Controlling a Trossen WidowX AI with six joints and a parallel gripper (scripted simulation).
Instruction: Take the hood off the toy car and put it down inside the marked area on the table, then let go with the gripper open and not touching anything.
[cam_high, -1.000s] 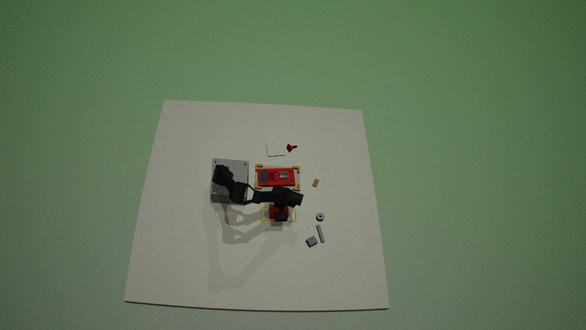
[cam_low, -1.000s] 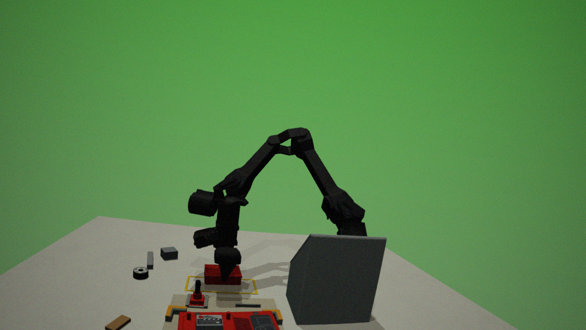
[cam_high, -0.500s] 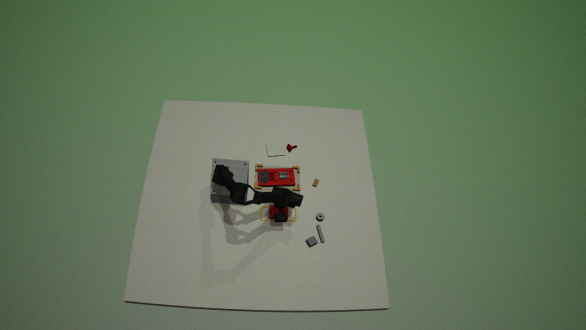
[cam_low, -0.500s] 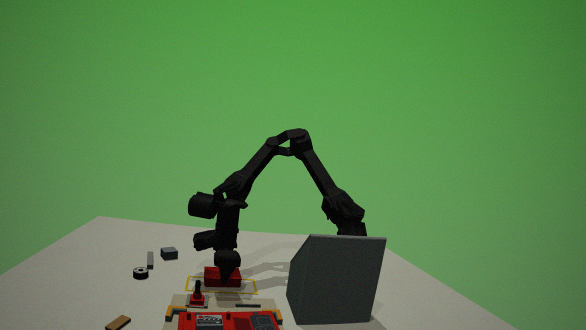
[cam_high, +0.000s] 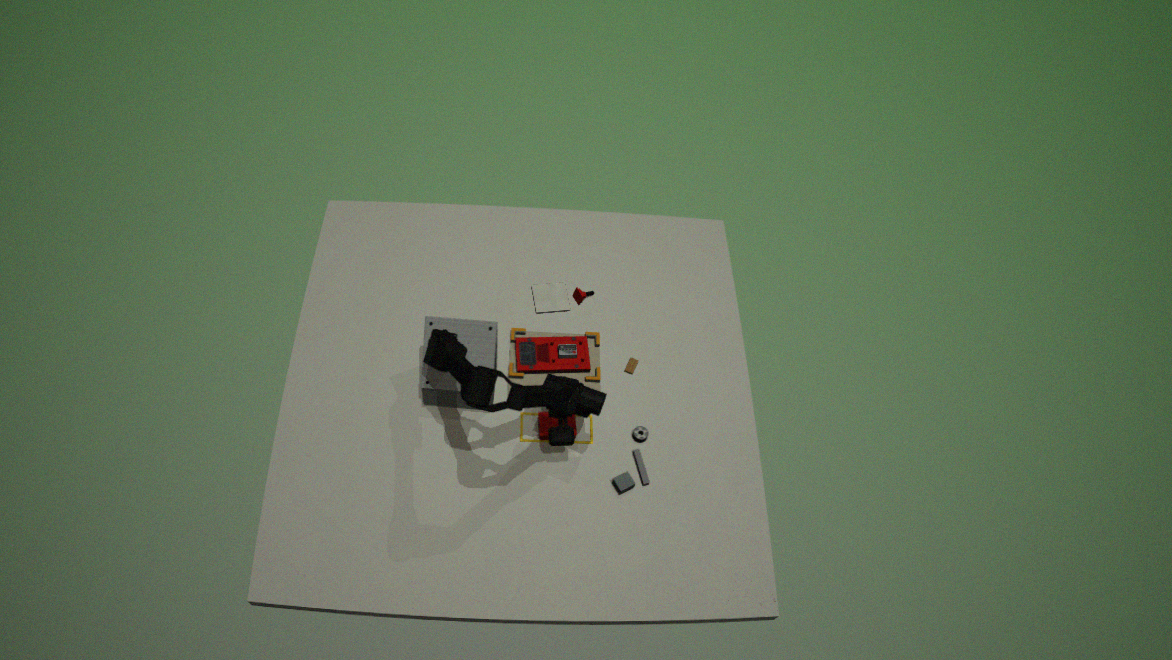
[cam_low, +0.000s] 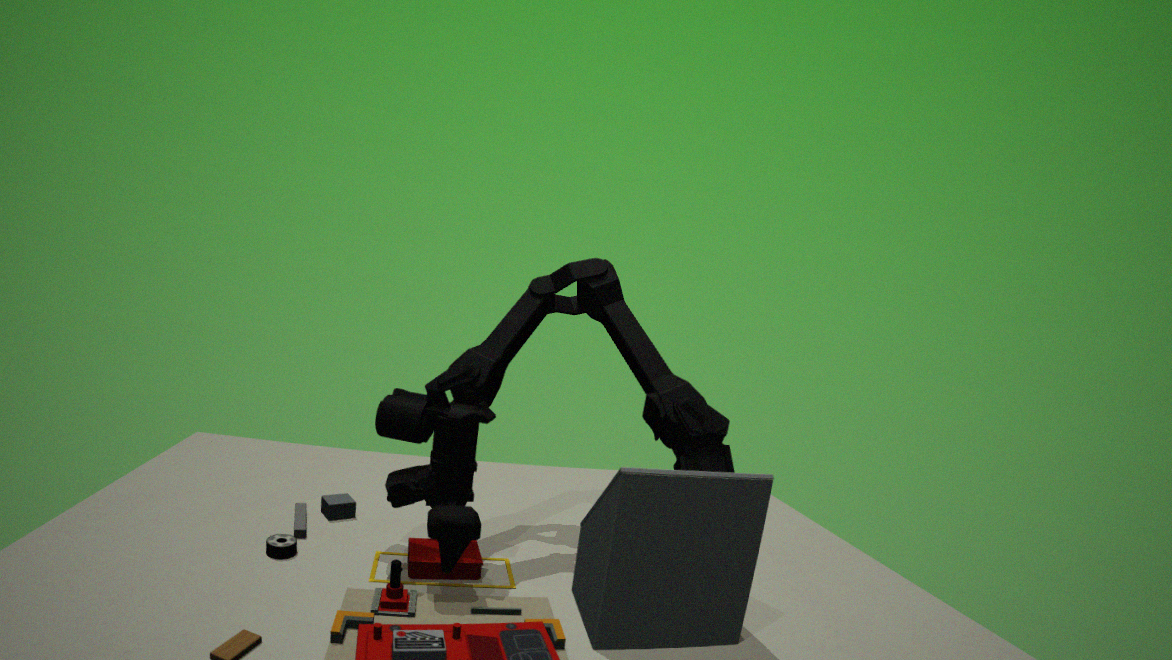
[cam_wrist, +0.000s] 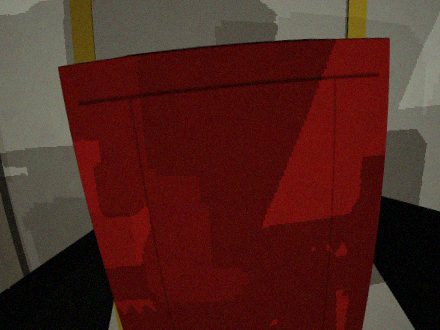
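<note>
Now: gripper tip right at the red hood. From my gripper tip the other things lie so: grey bar: 230 mm ahead, 90 mm to the right, 10 mm below; then dark ring: 220 mm ahead, 10 mm to the left, 10 mm below; then grey cube: 180 mm ahead, 140 mm to the right.
</note>
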